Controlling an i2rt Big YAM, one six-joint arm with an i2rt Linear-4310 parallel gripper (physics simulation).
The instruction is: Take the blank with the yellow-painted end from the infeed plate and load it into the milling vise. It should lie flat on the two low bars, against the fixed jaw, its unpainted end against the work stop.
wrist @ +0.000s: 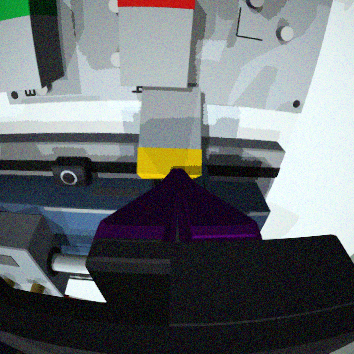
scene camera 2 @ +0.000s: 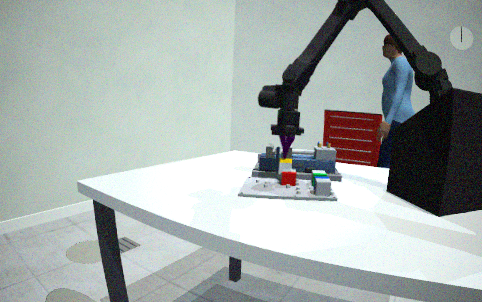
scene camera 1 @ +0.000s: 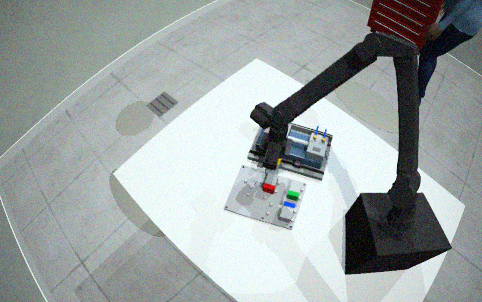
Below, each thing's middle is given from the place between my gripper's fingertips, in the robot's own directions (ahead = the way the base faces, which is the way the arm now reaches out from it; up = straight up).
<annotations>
The yellow-ended blank (wrist: pixel 170 122) is 10 mm behind my hand, 10 mm to the left of it and 30 mm below it. Round my hand: milling vise (scene camera 2: pixel 309 161) (110 mm to the right, 30 mm below); infeed plate (scene camera 1: pixel 254 206) (70 mm behind, 110 mm to the left, 60 mm below).
</annotations>
